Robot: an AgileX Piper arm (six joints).
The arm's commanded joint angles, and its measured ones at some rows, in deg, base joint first. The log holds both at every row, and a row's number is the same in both.
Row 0, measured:
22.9, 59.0, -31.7, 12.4, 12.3, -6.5
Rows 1 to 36, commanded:
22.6, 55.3, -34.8, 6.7, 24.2, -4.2
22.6, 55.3, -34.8, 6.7, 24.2, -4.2
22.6, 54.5, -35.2, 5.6, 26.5, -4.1
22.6, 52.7, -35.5, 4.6, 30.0, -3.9
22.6, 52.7, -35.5, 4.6, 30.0, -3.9
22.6, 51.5, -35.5, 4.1, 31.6, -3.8
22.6, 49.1, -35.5, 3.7, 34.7, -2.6
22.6, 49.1, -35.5, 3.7, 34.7, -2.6
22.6, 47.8, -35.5, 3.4, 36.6, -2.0
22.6, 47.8, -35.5, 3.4, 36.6, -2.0
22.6, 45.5, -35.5, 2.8, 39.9, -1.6
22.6, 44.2, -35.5, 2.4, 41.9, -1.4
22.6, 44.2, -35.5, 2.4, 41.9, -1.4
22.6, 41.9, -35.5, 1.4, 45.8, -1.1
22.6, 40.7, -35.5, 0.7, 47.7, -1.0
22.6, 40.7, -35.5, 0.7, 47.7, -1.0
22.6, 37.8, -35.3, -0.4, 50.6, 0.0
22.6, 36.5, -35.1, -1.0, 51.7, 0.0
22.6, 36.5, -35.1, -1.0, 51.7, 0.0
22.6, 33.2, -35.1, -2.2, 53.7, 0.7
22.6, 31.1, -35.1, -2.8, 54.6, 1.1
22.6, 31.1, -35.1, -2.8, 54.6, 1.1
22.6, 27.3, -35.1, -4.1, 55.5, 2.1
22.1, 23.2, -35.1, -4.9, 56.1, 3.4
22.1, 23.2, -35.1, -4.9, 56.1, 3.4
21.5, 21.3, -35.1, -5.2, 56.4, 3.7
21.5, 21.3, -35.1, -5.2, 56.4, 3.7
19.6, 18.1, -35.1, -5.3, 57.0, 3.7
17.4, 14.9, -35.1, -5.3, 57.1, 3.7
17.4, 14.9, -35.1, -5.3, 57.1, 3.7
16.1, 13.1, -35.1, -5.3, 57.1, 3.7
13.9, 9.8, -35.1, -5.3, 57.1, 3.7
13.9, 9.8, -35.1, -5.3, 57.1, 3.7
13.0, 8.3, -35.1, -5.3, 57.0, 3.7
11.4, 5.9, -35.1, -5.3, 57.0, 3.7
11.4, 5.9, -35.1, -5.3, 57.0, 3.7
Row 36, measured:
13.6, 9.0, -35.1, -5.0, 56.8, 3.2
